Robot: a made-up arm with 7 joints. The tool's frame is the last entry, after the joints.
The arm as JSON. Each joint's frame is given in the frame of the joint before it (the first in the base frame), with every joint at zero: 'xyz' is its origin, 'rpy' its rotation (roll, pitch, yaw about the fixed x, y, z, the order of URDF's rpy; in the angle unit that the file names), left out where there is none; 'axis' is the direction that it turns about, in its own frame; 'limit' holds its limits. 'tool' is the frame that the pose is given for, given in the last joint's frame.
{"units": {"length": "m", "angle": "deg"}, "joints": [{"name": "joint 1", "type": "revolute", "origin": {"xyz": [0.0, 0.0, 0.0], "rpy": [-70.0, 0.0, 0.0]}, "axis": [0.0, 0.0, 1.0], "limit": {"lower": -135.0, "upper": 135.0}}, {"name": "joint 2", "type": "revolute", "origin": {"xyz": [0.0, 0.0, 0.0], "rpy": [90.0, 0.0, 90.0]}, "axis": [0.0, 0.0, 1.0], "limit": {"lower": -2.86, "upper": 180.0}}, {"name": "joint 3", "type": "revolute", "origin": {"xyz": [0.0, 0.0, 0.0], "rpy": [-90.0, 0.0, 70.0]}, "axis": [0.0, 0.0, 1.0], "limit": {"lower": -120.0, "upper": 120.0}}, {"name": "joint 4", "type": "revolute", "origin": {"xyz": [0.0, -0.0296, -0.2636], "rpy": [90.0, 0.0, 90.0]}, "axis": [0.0, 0.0, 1.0], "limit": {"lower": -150.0, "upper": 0.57}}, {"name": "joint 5", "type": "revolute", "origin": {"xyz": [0.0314, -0.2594, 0.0], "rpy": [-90.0, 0.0, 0.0]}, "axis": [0.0, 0.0, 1.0], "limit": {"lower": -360.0, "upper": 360.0}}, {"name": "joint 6", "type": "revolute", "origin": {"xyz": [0.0, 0.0, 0.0], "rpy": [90.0, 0.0, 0.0]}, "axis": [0.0, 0.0, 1.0], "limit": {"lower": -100.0, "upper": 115.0}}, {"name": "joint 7", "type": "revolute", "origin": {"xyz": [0.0, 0.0, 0.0], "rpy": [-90.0, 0.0, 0.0]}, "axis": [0.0, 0.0, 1.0], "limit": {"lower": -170.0, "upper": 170.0}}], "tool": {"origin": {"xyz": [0.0, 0.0, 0.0], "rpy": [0.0, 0.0, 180.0]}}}
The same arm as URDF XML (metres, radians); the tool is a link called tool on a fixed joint. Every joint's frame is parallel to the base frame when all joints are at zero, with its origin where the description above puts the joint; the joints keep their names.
<robot name="arm">
  <joint name="joint 1" type="revolute">
    <parent link="base_link"/>
    <child link="link1"/>
    <origin xyz="0 0 0" rpy="0 0 0"/>
    <axis xyz="0 0.9397 0.342"/>
    <limit lower="-2.3562" upper="2.3562"/>
  </joint>
  <joint name="joint 2" type="revolute">
    <parent link="link1"/>
    <child link="link2"/>
    <origin xyz="0 0 0" rpy="0 0 0"/>
    <axis xyz="1 0 0"/>
    <limit lower="-0.0499" upper="3.1416"/>
  </joint>
  <joint name="joint 3" type="revolute">
    <parent link="link2"/>
    <child link="link3"/>
    <origin xyz="0 0 0" rpy="0 0 0"/>
    <axis xyz="0 0 1"/>
    <limit lower="-2.0944" upper="2.0944"/>
  </joint>
  <joint name="joint 4" type="revolute">
    <parent link="link3"/>
    <child link="link4"/>
    <origin xyz="0.0296 0 -0.2636" rpy="0 0 0"/>
    <axis xyz="0 1 0"/>
    <limit lower="-2.618" upper="0.0099"/>
  </joint>
  <joint name="joint 5" type="revolute">
    <parent link="link4"/>
    <child link="link5"/>
    <origin xyz="-0.0314 0 -0.2594" rpy="0 0 0"/>
    <axis xyz="0 0 1"/>
    <limit lower="-6.2832" upper="6.2832"/>
  </joint>
  <joint name="joint 6" type="revolute">
    <parent link="link5"/>
    <child link="link6"/>
    <origin xyz="0 0 0" rpy="0 0 0"/>
    <axis xyz="0 1 0"/>
    <limit lower="-1.7453" upper="2.0071"/>
  </joint>
  <joint name="joint 7" type="revolute">
    <parent link="link6"/>
    <child link="link7"/>
    <origin xyz="0 0 0" rpy="0 0 0"/>
    <axis xyz="0 0 1"/>
    <limit lower="-2.9671" upper="2.9671"/>
  </joint>
  <joint name="tool_fixed" type="fixed">
    <parent link="link7"/>
    <child link="tool"/>
    <origin xyz="0 0 0" rpy="0 0 0"/>
  </joint>
  <link name="base_link"/>
  <link name="link1"/>
  <link name="link2"/>
  <link name="link3"/>
  <link name="link4"/>
  <link name="link5"/>
  <link name="link6"/>
  <link name="link7"/>
  <link name="tool"/>
</robot>

